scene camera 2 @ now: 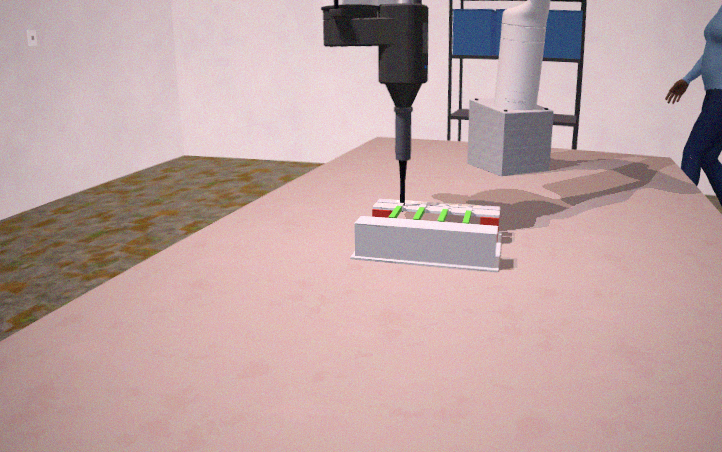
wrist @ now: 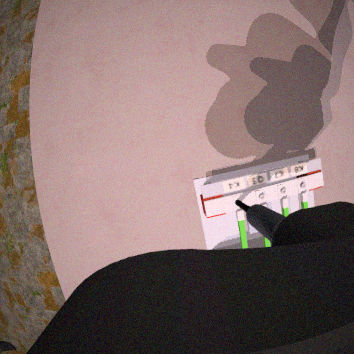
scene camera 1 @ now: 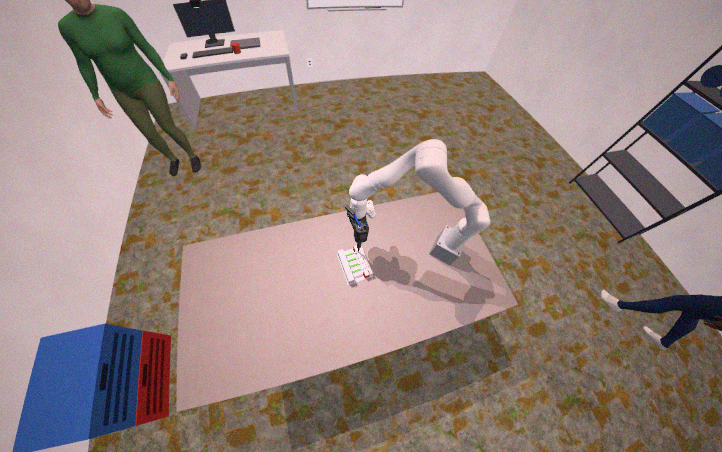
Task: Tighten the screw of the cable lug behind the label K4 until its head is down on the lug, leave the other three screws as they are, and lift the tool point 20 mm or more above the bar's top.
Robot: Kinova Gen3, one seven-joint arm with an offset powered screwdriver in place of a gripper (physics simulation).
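Frame: origin at the arm's base, x ahead, y left, z up, level; metres.
Seen in the pictures: hand, its tool point: (scene camera 2: 402, 203) (wrist: 237, 202) (scene camera 1: 358, 251); arm's base, origin of its link: (scene camera 2: 515, 105) (scene camera 1: 453, 241).
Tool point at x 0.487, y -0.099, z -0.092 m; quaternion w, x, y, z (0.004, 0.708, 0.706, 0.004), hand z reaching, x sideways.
Offsets run from my tool point to a thing's top centre. "spot": to the spot under its first point. Level surfaces: height alone.
My screwdriver @(0.064 m up, 0.001 m back, 0.000 m left) (scene camera 1: 359, 248) (scene camera 2: 402, 201) (wrist: 238, 202) has no fingers. Its dark bit points down, with its tip at the K4 position of the white bar @(spot: 0.005 m down, 0.001 m ahead, 0.025 m right) (wrist: 217, 205). In the second scene view the tip meets the bar's top near its left end; no gap shows. The label K4 @(0.004 m down, 0.022 m back, 0.003 m right) (wrist: 234, 184) appears upside down in the wrist view. The K4 screw is hidden by the tip, so its head height cannot be seen. The other three screws @(0.003 m up, 0.004 m back, 0.031 m left) (wrist: 261, 195) @(0.002 m up, 0.008 m back, 0.063 m left) (wrist: 283, 190) @(0.003 m up, 0.011 m back, 0.095 m left) (wrist: 302, 185) sit in a row beside it, behind their labels. Green cables run from the lugs.
The white housing @(spot: 0.001 m up, 0.083 m ahead, 0.083 m left) (scene camera 1: 346, 269) (scene camera 2: 426, 245) stands on the pink table top @(0.047 m down) (scene camera 1: 255, 319) (scene camera 2: 266, 346). Red blocks (scene camera 2: 381, 213) (scene camera 2: 489, 221) flank the bar. The arm's grey base (scene camera 1: 446, 247) (scene camera 2: 508, 141) stands behind it. A person in green (scene camera 1: 114, 50) stands near the desk (scene camera 1: 277, 42).
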